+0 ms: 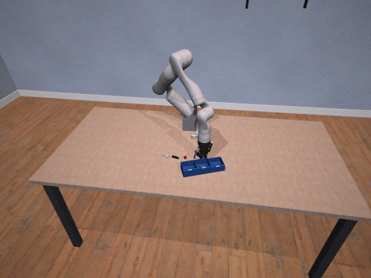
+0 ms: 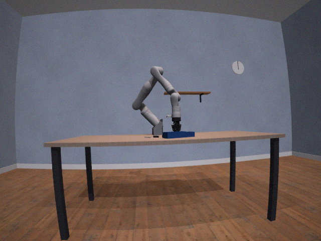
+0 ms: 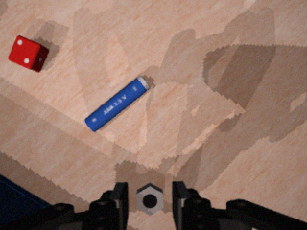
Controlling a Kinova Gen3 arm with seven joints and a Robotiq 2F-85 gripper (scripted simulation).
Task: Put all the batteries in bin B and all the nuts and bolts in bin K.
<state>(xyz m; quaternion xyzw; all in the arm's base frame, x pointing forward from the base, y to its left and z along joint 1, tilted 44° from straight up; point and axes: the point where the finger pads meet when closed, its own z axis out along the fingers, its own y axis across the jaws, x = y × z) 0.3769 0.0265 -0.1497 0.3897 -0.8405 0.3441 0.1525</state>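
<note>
My gripper is now 20 mm above the grey nut. The rest, counted from my hand: brass nut 80 mm ahead, 10 mm below; then blue battery 20 mm behind, 60 mm to the right, 20 mm below; then blue bin 80 mm ahead.
</note>
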